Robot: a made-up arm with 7 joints. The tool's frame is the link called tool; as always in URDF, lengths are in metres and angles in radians. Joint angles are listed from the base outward. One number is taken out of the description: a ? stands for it. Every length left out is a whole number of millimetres.
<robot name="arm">
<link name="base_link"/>
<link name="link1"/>
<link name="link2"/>
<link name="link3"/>
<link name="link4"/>
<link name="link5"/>
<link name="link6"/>
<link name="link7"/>
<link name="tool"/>
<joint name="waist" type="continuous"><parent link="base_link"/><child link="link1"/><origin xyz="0.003 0.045 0.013" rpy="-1.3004 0.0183 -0.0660"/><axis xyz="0 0 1"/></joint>
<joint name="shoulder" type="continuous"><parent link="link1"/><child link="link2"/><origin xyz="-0.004 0.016 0.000" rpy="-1.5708 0.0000 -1.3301"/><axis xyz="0 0 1"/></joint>
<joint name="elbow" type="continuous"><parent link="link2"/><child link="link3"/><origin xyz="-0.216 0.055 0.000" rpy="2.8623 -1.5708 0.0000"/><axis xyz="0 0 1"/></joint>
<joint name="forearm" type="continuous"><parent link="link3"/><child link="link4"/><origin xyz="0.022 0.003 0.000" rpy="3.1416 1.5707 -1.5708"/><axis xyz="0 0 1"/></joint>
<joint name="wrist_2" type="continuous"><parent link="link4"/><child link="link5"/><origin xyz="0.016 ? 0.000" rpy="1.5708 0.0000 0.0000"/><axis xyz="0 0 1"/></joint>
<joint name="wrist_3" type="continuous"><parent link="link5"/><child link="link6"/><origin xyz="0.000 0.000 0.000" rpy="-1.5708 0.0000 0.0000"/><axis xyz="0 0 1"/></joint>
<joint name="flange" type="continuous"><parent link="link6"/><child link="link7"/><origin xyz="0.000 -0.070 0.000" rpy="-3.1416 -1.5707 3.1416"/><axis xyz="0 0 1"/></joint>
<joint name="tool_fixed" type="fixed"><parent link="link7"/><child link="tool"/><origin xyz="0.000 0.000 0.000" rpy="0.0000 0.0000 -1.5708"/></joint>
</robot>
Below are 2 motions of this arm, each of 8 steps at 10 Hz.
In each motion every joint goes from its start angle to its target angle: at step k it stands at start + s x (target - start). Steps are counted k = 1, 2, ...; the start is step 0. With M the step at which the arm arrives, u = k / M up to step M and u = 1 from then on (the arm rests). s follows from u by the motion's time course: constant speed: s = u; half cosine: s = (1 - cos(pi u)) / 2; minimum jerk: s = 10 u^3 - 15 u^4 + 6 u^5.
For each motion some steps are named. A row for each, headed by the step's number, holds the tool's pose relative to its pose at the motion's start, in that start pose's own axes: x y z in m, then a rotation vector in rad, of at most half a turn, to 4 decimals.
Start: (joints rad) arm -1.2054 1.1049 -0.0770 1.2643 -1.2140 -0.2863 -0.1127
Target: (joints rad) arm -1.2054 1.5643 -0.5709 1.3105 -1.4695 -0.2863 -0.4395
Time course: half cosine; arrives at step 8
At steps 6, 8:
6: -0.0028 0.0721 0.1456 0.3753 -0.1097 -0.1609
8: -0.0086 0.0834 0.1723 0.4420 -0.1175 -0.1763

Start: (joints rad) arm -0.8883 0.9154 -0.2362 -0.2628 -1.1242 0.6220 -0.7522
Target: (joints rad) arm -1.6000 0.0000 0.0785 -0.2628 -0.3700 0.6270 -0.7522
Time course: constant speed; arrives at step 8
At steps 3, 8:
3: 0.0461 -0.0222 0.0996 0.3501 -0.2413 -0.0304
8: 0.0932 -0.1188 0.2348 0.7067 -0.6706 -0.0719

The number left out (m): -0.221
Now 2 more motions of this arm.
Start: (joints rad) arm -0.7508 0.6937 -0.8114 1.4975 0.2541 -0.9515 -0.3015
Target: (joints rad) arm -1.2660 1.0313 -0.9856 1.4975 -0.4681 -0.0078 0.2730
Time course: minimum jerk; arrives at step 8
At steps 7, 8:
7: -0.2006 0.2105 -0.0318 -0.4709 0.8257 1.3928
8: -0.2044 0.2120 -0.0317 -0.4839 0.8377 1.4113

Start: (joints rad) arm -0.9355 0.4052 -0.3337 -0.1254 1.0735 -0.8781 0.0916
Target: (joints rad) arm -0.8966 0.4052 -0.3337 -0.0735 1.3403 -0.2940 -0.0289
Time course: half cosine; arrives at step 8
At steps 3, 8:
3: -0.0058 -0.0102 -0.0120 0.0515 0.1881 -0.1103
8: -0.0277 -0.0267 -0.0357 0.1868 0.6048 -0.3301

